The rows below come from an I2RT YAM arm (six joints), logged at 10 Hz.
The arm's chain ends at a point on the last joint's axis. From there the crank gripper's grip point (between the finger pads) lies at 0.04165 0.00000 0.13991 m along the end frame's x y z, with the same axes.
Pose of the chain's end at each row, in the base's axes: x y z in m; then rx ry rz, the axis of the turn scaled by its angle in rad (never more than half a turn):
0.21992 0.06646 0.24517 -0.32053 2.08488 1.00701
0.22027 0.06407 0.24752 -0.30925 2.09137 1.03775
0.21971 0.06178 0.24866 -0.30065 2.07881 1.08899
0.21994 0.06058 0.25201 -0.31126 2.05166 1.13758
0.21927 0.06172 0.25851 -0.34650 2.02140 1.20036
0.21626 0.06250 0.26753 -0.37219 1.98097 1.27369
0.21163 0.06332 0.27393 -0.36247 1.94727 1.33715
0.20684 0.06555 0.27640 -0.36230 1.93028 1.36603
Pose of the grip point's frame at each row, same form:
0.26824 0.17563 0.16117 -0.32053 2.08488 1.00701
0.26622 0.17520 0.16476 -0.30925 2.09137 1.03775
0.26317 0.17666 0.16977 -0.30065 2.07881 1.08899
0.26114 0.17929 0.17771 -0.31126 2.05166 1.13758
0.25546 0.18501 0.18923 -0.34650 2.02140 1.20036
0.24745 0.19068 0.20503 -0.37219 1.98097 1.27369
0.24017 0.19520 0.21823 -0.36247 1.94727 1.33715
0.23393 0.19902 0.22385 -0.36230 1.93028 1.36603

